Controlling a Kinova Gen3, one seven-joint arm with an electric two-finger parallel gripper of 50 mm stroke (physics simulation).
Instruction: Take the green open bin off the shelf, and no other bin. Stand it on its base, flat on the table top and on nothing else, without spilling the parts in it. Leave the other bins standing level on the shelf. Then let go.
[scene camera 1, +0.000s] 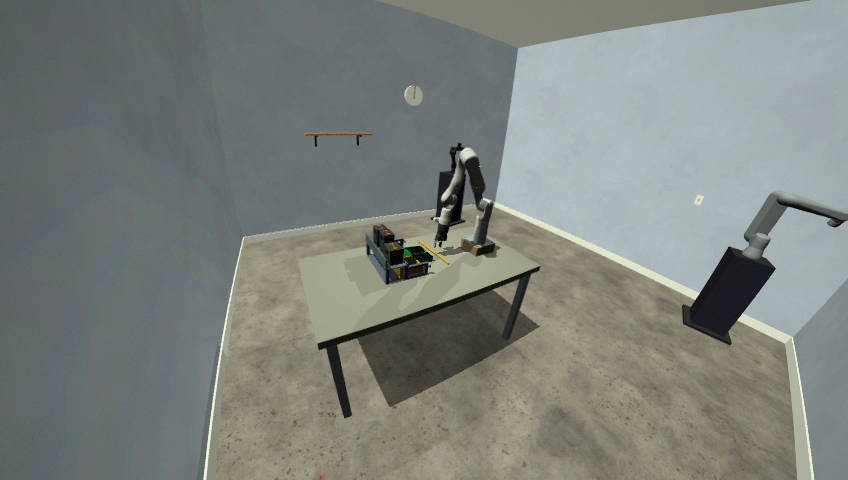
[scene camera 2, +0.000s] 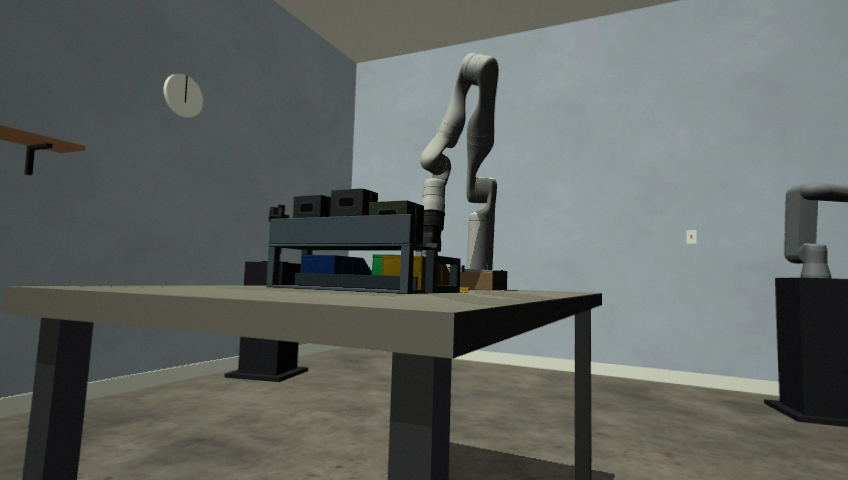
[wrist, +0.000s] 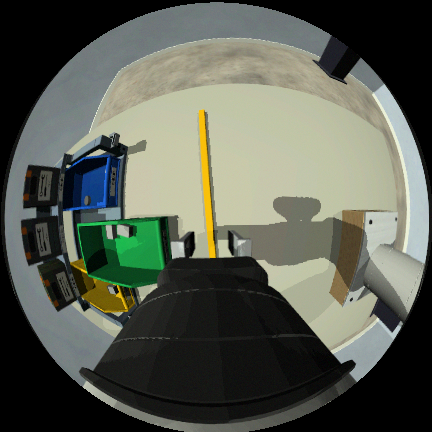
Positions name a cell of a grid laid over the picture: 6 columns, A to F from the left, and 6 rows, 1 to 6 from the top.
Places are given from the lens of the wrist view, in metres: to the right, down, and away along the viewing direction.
gripper (wrist: C4): -0.01, 0.03, 0.18
green open bin (wrist: B4): -0.16, 0.09, 0.25
